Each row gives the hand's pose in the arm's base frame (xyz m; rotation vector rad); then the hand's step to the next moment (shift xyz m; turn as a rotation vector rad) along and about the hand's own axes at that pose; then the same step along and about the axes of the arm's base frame.
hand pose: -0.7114 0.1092 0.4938 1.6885 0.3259 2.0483
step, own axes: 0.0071 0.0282 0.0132 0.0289 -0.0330 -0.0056
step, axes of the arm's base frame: 0.0062 -0.0223 0.0220 -0.0029 0.0433 0.0084
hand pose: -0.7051 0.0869 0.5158 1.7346 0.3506 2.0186
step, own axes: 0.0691 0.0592 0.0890 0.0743 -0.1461 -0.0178
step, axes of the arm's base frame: 0.0697 -0.0260 0.1032 -0.0002 0.1647 -0.0078
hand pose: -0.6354 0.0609 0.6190 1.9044 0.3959 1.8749
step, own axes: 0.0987 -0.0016 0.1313 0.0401 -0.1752 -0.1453
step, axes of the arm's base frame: 0.1348 0.0360 0.0867 -0.1255 0.1866 -0.0535
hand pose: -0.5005 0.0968 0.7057 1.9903 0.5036 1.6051
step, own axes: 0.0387 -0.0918 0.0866 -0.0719 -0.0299 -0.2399
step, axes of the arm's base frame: 0.0967 0.0808 -0.0394 -0.2485 0.0217 -0.0371
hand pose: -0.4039 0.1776 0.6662 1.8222 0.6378 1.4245
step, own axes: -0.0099 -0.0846 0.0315 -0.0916 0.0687 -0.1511
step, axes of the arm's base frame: 0.0320 0.0370 -0.0765 -0.1733 -0.0749 0.0177
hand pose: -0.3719 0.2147 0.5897 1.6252 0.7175 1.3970
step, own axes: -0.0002 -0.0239 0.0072 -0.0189 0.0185 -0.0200
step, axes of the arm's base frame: 0.0094 0.0094 -0.0211 -0.0253 -0.0201 0.0073
